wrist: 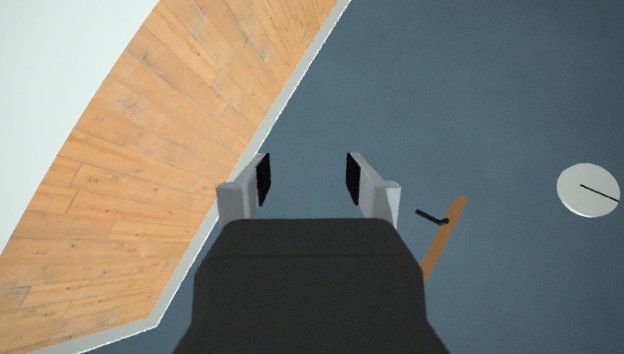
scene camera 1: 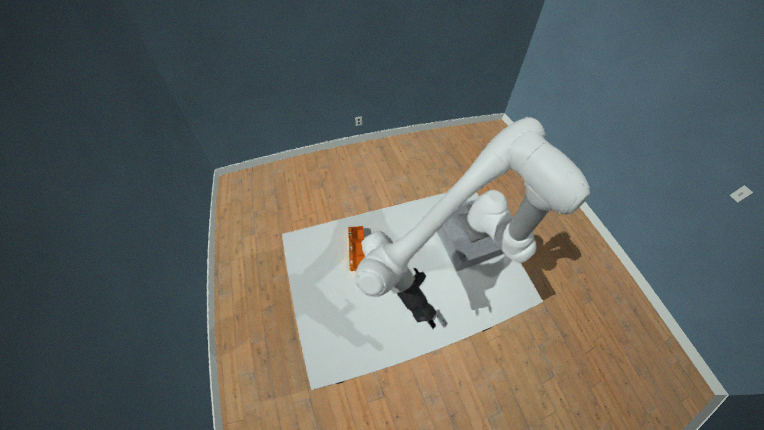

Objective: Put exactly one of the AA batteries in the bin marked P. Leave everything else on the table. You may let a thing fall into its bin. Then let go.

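Pixels of known places: gripper, fingertip midpoint: (wrist: 308, 168) (scene camera 1: 439, 326); arm's base, link origin: (scene camera 1: 477, 225).
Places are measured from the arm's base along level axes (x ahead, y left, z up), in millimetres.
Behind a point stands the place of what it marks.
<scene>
My gripper (scene camera 1: 439, 321) @(y 477, x 495, z 252 mm) (wrist: 308, 168) @(y 477, x 495, z 252 mm) is open, with nothing between its fingers. In the scene view it is held out at a slant above the front part of the white table (scene camera 1: 331, 341) @(y 341, x 914, z -117 mm) (wrist: 45, 75) @(y 470, x 543, z -118 mm). In the wrist view its fingers point toward the blue wall, past the table's edge. An orange bin unit (scene camera 1: 352, 249) @(y -117, x 691, z -110 mm) stands at the back left of the table, partly hidden by the arm's wrist. Its compartments and any letters are too small to read. No AA battery can be made out in either view.
The arm's grey base block (scene camera 1: 460, 259) @(y 159, x 187, z -3 mm) stands at the table's right side. Wooden floor (scene camera 1: 256, 213) (wrist: 150, 130) surrounds the table. In the wrist view a wall clock (wrist: 588, 190) and a wooden wall strip with a black hook (wrist: 440, 245) show on the right.
</scene>
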